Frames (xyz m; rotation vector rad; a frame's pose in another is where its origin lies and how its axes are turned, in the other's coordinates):
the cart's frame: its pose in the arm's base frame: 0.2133 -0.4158 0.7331 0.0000 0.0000 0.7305
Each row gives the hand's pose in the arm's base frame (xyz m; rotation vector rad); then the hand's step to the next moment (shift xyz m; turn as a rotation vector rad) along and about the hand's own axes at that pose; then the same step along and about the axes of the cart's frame.
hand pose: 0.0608 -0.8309 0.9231 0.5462 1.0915 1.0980
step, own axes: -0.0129 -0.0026 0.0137 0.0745 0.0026 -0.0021
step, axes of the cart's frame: 0.0024 -0.0166 0.0090 0.0458 0.0504 -0.0304
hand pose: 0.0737 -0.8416 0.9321 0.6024 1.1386 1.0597
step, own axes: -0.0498 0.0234 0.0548 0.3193 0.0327 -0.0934
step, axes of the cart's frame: 0.0107 -0.0484 0.0598 0.1315 0.2728 -0.1415
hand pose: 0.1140 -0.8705 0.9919 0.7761 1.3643 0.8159
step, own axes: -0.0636 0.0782 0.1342 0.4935 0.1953 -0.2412
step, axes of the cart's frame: 0.0856 -0.0966 0.1074 0.1762 0.5466 -0.1004
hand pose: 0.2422 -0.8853 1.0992 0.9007 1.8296 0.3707
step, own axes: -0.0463 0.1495 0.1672 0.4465 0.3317 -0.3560
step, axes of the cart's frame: 0.1918 -0.1148 0.0499 0.1988 0.6265 0.0642
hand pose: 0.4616 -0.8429 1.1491 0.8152 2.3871 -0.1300
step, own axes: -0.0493 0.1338 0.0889 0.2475 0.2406 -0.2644
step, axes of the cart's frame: 0.1538 -0.0605 -0.0306 0.1519 0.3960 0.0956
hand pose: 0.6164 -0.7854 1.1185 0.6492 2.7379 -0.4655
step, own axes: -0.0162 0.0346 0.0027 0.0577 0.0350 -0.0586
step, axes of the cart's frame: 0.0377 -0.0041 -0.0052 0.0157 0.0845 0.0246
